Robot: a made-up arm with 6 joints.
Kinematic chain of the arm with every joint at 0, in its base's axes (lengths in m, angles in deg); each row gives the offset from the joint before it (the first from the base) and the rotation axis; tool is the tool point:
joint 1: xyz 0 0 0.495 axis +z
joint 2: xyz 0 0 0 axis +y
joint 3: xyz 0 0 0.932 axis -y
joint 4: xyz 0 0 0 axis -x
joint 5: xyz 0.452 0 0 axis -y
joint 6: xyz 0 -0.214 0 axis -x
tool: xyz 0 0 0
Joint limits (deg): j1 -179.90..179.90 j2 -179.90..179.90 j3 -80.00..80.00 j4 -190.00..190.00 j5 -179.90..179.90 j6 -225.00..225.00
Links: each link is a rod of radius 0.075 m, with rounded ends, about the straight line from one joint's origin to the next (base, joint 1, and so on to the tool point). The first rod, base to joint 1, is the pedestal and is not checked.
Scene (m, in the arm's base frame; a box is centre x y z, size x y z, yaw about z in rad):
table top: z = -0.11
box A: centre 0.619 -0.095 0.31 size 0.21 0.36 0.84 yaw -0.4
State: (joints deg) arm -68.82 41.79 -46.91 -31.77 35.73 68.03
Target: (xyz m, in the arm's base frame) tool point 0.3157 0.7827 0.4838
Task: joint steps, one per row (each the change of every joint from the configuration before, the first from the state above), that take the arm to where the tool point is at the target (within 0.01 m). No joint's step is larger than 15 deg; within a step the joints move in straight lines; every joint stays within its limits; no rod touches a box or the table.
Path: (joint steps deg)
1: 14.64 -2.53 8.21 1.93 2.17 -0.68
2: 14.63 -2.53 8.20 1.94 2.17 -0.68
3: 14.64 -2.52 8.21 1.93 2.18 -0.69
4: 14.64 -2.53 8.20 1.94 2.17 -0.68
5: 14.63 -2.53 8.21 1.93 2.17 -0.68
6: 14.71 6.16 -0.39 -5.07 -2.17 0.68
7: 14.71 6.16 -0.40 -5.08 -2.17 0.68
8: 14.70 6.15 -0.39 -5.08 -2.18 0.69
9: 14.71 6.16 -0.39 -5.08 -2.17 0.68
10: 14.71 6.16 -0.40 -5.08 -2.17 0.68

